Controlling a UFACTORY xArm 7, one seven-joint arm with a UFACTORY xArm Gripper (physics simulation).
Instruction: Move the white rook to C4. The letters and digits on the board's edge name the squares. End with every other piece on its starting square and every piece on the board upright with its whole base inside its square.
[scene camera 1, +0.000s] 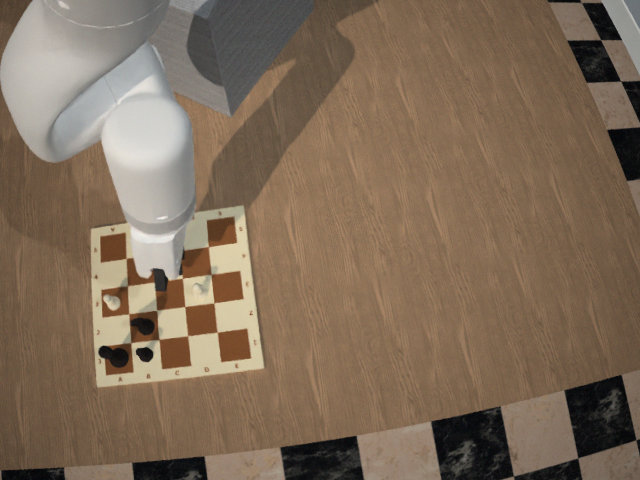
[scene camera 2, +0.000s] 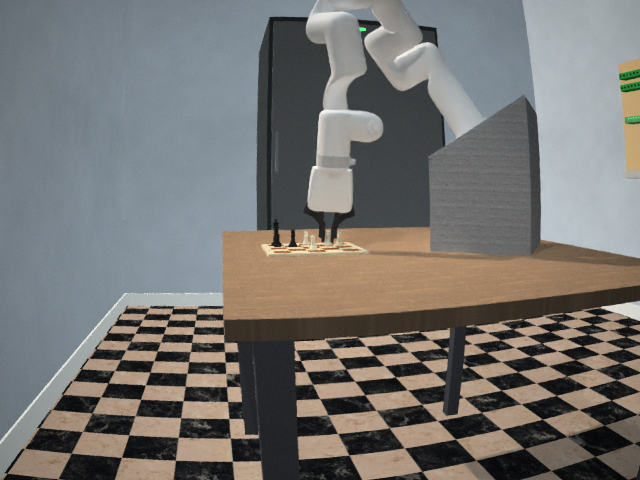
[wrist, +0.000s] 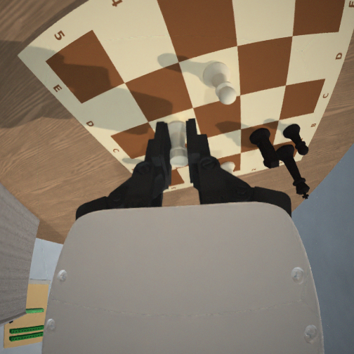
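The gripper (scene camera 1: 171, 264), (scene camera 2: 327, 241), (wrist: 178, 135) is visible, as is a chessboard (scene camera 1: 220, 334), (scene camera 2: 347, 248), (wrist: 118, 75).
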